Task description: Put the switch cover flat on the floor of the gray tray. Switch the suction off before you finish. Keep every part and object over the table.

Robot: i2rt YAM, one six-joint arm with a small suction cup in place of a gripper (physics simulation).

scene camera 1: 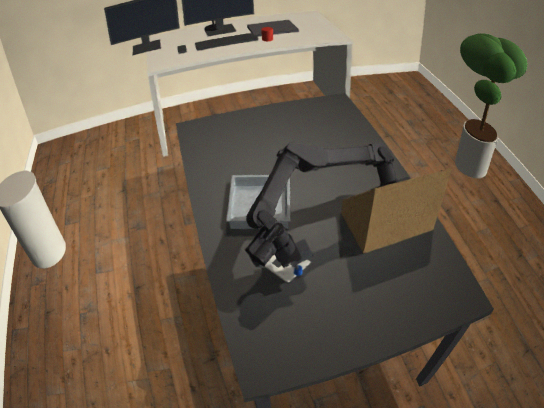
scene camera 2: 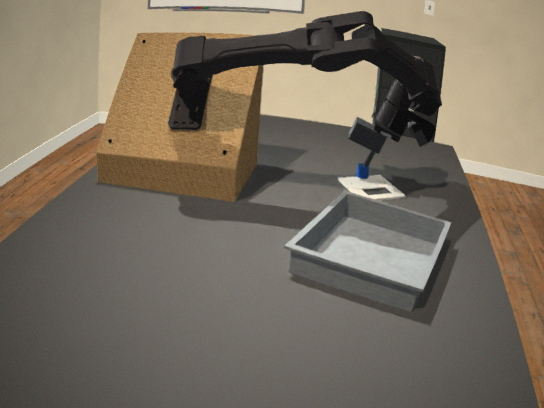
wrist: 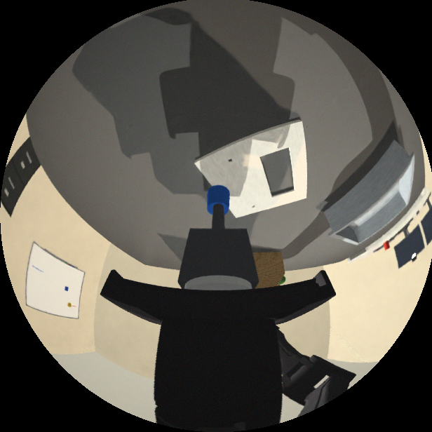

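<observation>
The white switch cover (scene camera 1: 286, 275) (scene camera 2: 356, 187) (wrist: 245, 165), a thin plate with a rectangular opening, lies on the dark table outside the tray. In scene camera 2 it is close behind the tray's far wall. The gray tray (scene camera 1: 260, 176) (scene camera 2: 350, 282) (wrist: 367, 187) stands upright, with no object seen on the part of its floor that shows. My blue suction cup (scene camera 1: 298, 270) (scene camera 2: 362, 171) (wrist: 218, 196) is at the cover's edge, on the side away from the opening, and holds nothing. Whether it touches the cover I cannot tell. The arm hides part of the tray and cover in scene camera 1.
A wooden block (scene camera 1: 400, 215) (scene camera 2: 165, 172) (wrist: 268, 267) with a sloped face bears the arm's base. The dark table's (scene camera 1: 350, 320) side edge runs near the tray and cover. A white desk (scene camera 1: 225, 55) with monitors stands beyond the table, and a potted plant (scene camera 1: 477, 155) stands on the floor.
</observation>
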